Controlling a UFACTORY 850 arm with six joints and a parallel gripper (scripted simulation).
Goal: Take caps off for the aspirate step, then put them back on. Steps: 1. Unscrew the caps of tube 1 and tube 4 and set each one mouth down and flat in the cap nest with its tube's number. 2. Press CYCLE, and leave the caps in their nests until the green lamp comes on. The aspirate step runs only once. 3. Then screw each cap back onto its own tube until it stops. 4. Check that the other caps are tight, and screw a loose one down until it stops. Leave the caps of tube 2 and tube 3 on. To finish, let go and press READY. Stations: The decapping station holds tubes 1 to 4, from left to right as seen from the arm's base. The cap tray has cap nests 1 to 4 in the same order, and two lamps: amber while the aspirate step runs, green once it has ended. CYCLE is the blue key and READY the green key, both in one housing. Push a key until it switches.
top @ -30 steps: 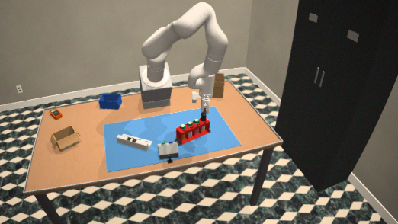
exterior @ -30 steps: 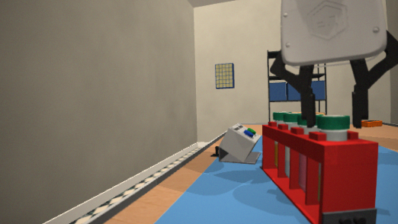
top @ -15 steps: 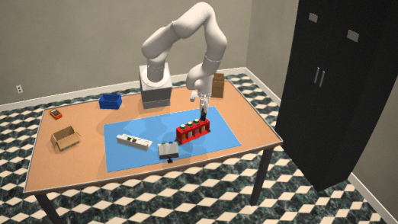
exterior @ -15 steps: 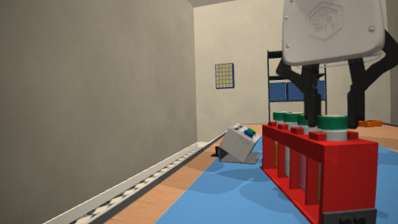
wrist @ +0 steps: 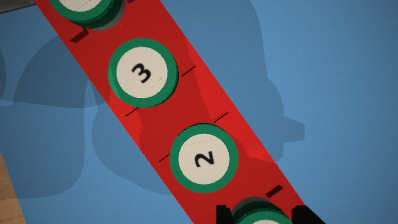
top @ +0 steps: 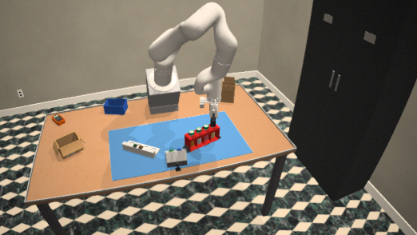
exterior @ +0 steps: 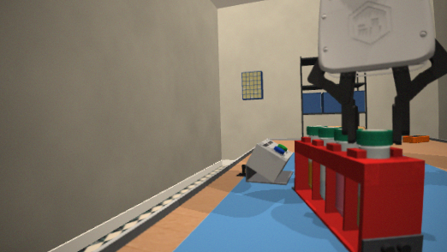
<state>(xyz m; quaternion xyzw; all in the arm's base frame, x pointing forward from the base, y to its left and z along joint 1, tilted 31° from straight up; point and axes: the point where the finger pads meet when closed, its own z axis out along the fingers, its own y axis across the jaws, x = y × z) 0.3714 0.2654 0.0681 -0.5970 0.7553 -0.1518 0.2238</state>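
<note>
My gripper is now 1 cm above the green cap. The rest, counted from my hand: key housing: 16 cm ahead, 25 cm to the right, 8 cm below; blue cycle key: 14 cm ahead, 23 cm to the right, 6 cm below; tube cap: 6 cm ahead, 14 cm to the right, 1 cm below.
</note>
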